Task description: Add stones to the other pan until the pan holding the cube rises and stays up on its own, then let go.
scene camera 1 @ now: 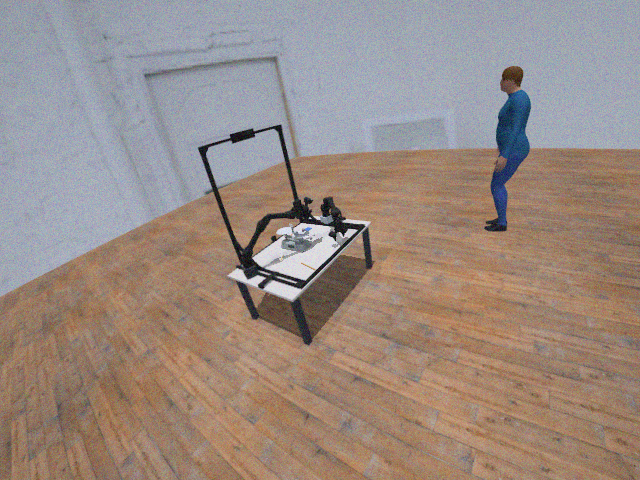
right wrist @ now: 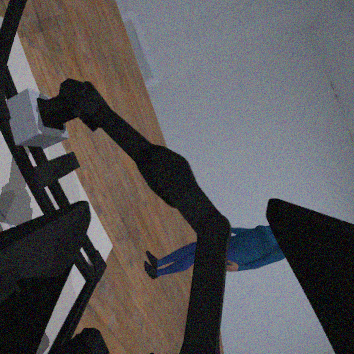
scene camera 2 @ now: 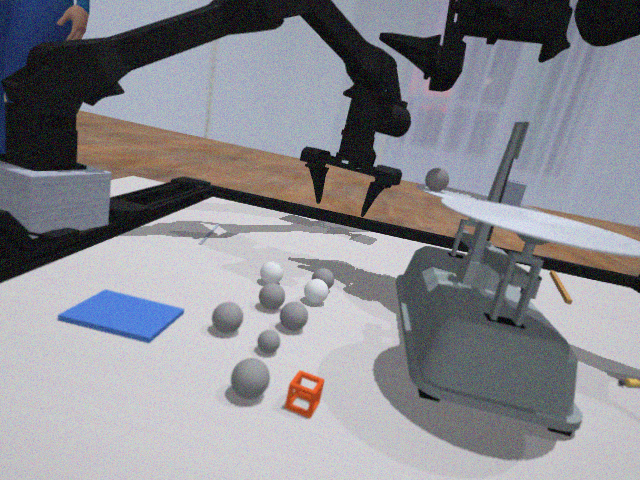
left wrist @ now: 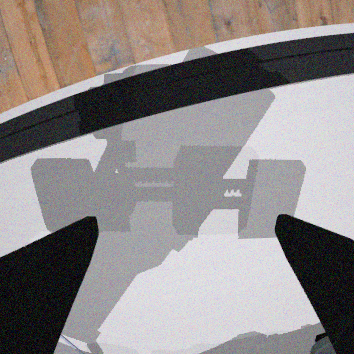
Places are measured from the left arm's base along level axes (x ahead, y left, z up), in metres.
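Where they show: left gripper, fingertip midpoint: [scene camera 1: 339, 239] [scene camera 2: 339, 209] [left wrist: 188, 224]; right gripper, fingertip midpoint: [scene camera 1: 312, 204] [right wrist: 179, 208]; left arm's base at its link origin: [scene camera 1: 326, 215] [right wrist: 49, 114] [scene camera 2: 41, 163]; right arm's base at its link origin: [scene camera 1: 248, 266].
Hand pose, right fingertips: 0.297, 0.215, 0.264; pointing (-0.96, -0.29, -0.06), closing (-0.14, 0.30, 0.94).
Note:
Each offset is from my right fingertips to the centre of the thing, as dx, dy, dz.
A grey balance @(+0.197, -0.109, -0.235) [scene camera 1: 297, 244] [scene camera 2: 485, 346] stands on the table. Its near white pan @(+0.221, -0.200, -0.197) [scene camera 2: 547, 227] slopes down toward the right of scene camera 2. A grey stone @(+0.122, -0.040, -0.194) [scene camera 2: 436, 179] sits at the far pan, mostly hidden. A grey block @(+0.203, -0.039, -0.193) [scene camera 2: 514, 193] shows behind the beam; I cannot tell whether it is the cube. Several grey stones @(+0.058, -0.332, -0.338) [scene camera 2: 250, 378] @(-0.006, -0.265, -0.338) [scene camera 2: 227, 317] @(+0.040, -0.219, -0.338) [scene camera 2: 293, 316] and two white ones @(-0.030, -0.132, -0.338) [scene camera 2: 271, 272] @(+0.034, -0.142, -0.338) [scene camera 2: 315, 291] lie on the table. My left gripper [scene camera 2: 341, 208] [left wrist: 188, 224] is open and empty above the table's far side. My right gripper [scene camera 2: 464, 47] is open and empty, high above the balance.
An orange open-frame cube @(+0.097, -0.319, -0.342) [scene camera 2: 293, 396] lies beside the largest stone. A blue pad @(-0.086, -0.301, -0.349) [scene camera 2: 121, 315] lies left of the stones. An orange stick @(+0.338, +0.247, -0.348) [scene camera 2: 560, 287] lies behind the balance. A black rail [left wrist: 175, 90] borders the table. A person [scene camera 1: 512, 124] [right wrist: 255, 247] stands beyond the table.

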